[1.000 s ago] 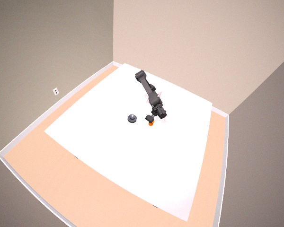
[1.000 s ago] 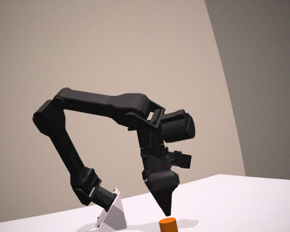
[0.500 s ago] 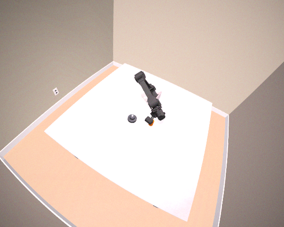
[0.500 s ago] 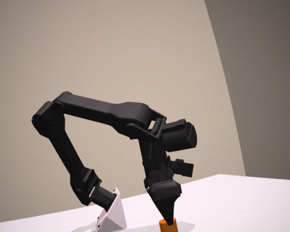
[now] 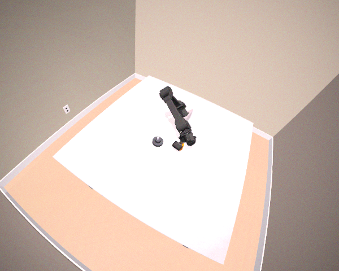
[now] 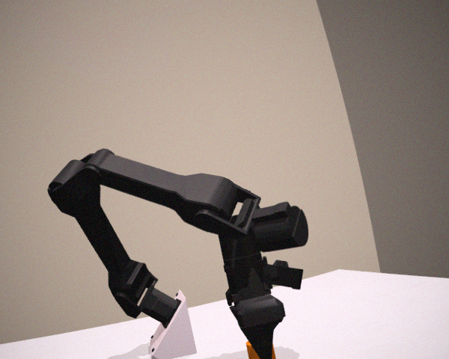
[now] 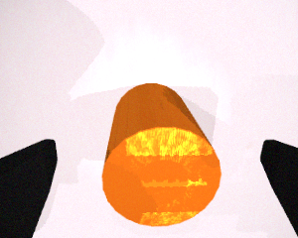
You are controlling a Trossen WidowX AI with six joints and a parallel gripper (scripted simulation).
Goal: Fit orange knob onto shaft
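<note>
Right now my gripper tip is 10 mm below the orange knob. Also, from my gripper tip: pedestal with silver shaft (40 mm ahead, 170 mm to the right, 10 mm below).
</note>
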